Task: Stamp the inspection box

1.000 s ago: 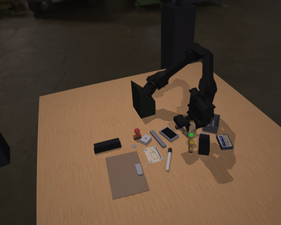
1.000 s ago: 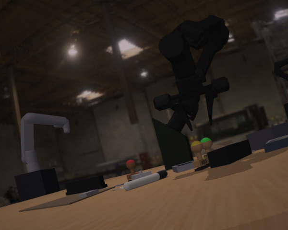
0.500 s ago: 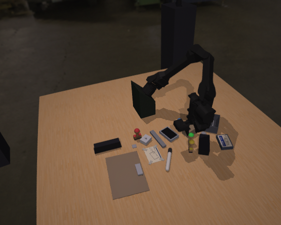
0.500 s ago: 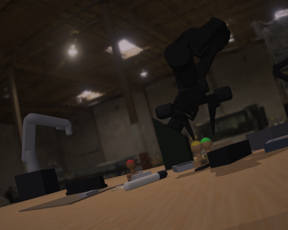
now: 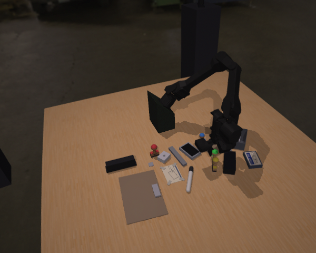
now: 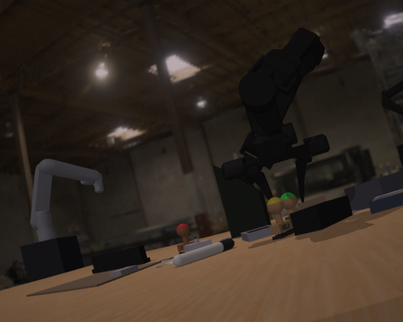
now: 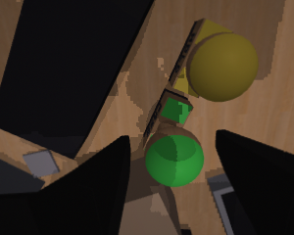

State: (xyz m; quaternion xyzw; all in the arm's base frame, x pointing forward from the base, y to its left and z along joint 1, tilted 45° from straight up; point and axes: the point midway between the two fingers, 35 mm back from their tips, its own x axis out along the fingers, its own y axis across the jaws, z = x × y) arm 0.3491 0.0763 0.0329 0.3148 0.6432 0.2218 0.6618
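My gripper tip is 20 mm above the green-knobbed PASS stamp. Round my gripper tip: yellow-knobbed stamp 40 mm ahead, 20 mm to the right, 30 mm below; then ink pad 110 mm behind, 60 mm to the right, 40 mm below; then tan cube 60 mm behind, 40 mm to the left, 20 mm below.
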